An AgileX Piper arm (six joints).
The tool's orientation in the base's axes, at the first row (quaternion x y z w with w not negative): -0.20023, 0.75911, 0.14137, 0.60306
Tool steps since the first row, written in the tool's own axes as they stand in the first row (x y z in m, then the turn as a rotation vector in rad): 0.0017, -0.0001, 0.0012, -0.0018, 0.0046, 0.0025; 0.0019, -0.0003, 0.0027, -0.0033, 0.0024, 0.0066; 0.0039, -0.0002, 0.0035, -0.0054, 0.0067, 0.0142; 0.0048, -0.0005, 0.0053, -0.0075, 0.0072, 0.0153; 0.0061, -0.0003, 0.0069, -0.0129, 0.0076, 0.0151; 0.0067, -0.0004, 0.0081, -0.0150, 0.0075, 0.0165; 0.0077, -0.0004, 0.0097, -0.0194, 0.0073, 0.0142; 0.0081, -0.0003, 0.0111, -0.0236, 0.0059, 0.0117; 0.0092, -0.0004, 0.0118, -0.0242, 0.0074, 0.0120; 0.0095, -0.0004, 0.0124, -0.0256, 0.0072, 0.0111; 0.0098, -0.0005, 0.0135, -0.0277, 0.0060, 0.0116
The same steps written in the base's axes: 0.0008, 0.0002, -0.0019, 0.0003, 0.0054, 0.0010; 0.0021, 0.0007, -0.0025, 0.0052, 0.0056, 0.0016; 0.0024, 0.0009, -0.0046, 0.0101, 0.0131, 0.0018; 0.0039, 0.0013, -0.0059, 0.0112, 0.0143, 0.0035; 0.0049, 0.0021, -0.0075, 0.0118, 0.0153, 0.0088; 0.0059, 0.0024, -0.0084, 0.0135, 0.0161, 0.0105; 0.0070, 0.0030, -0.0097, 0.0125, 0.0155, 0.0154; 0.0081, 0.0037, -0.0104, 0.0118, 0.0137, 0.0201; 0.0086, 0.0038, -0.0117, 0.0115, 0.0152, 0.0205; 0.0090, 0.0040, -0.0121, 0.0110, 0.0148, 0.0221; 0.0099, 0.0044, -0.0127, 0.0124, 0.0143, 0.0241
